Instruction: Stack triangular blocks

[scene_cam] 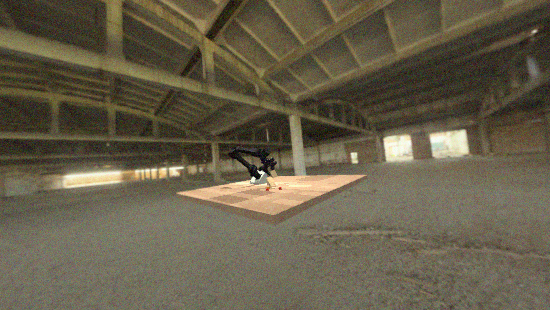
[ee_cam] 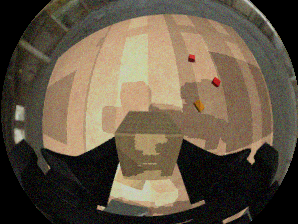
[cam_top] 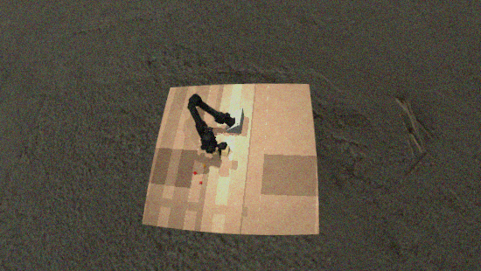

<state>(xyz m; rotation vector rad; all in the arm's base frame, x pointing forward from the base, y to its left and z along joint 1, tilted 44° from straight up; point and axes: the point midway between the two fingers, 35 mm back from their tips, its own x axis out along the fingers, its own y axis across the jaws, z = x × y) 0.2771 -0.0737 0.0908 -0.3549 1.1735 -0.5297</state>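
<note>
The tan triangular block lies 1 cm above my gripper tip.
</note>
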